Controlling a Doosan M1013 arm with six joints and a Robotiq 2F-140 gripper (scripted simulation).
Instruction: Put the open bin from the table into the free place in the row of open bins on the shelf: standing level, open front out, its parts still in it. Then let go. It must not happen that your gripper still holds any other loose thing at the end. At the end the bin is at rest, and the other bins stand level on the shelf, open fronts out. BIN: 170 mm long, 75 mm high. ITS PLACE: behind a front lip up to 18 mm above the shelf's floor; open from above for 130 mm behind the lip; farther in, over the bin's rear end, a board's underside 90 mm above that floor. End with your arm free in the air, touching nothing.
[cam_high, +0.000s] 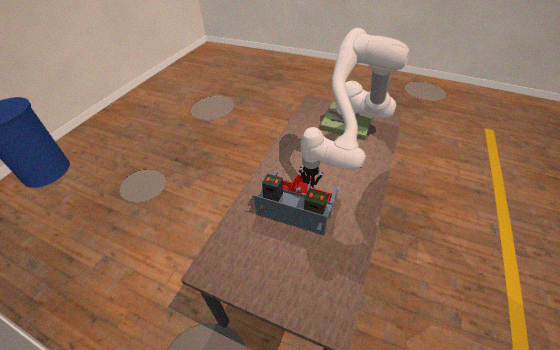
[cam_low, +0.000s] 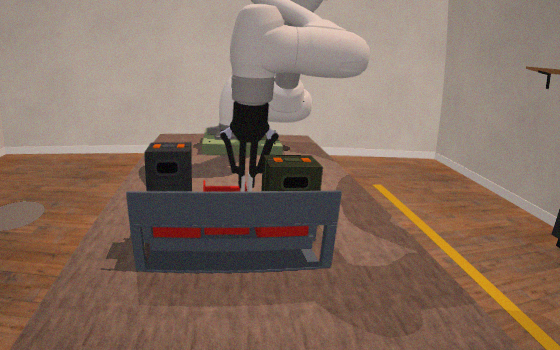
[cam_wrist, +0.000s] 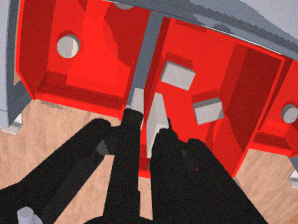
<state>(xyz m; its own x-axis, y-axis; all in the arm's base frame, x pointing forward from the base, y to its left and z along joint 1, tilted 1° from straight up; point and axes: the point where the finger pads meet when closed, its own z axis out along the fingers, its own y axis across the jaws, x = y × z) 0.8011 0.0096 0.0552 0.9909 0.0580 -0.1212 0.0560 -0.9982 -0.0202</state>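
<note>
Now: the shelf floor 9 cm below my hand, 9 cm ahead of it and 4 cm to the right of it. Also, from my hand: shelf back board 22 cm ahead, 4 cm above, 3 cm to the right; then dark green box 14 cm ahead, 8 cm to the left, 6 cm above; then black box 16 cm to the right, 15 cm ahead, 7 cm above.
</note>
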